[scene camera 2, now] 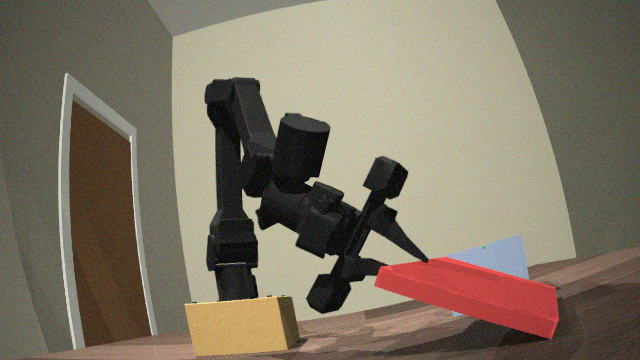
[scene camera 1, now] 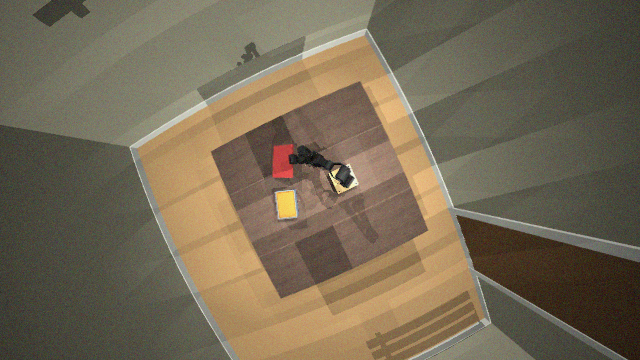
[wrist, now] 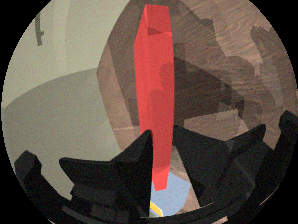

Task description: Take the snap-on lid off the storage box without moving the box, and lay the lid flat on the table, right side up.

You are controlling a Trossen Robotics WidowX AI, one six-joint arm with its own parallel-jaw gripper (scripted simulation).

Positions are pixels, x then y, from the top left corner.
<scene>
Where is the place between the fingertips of my gripper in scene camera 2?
422,270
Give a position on a red lid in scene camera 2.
At 507,300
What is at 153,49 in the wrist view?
A red lid.
</scene>
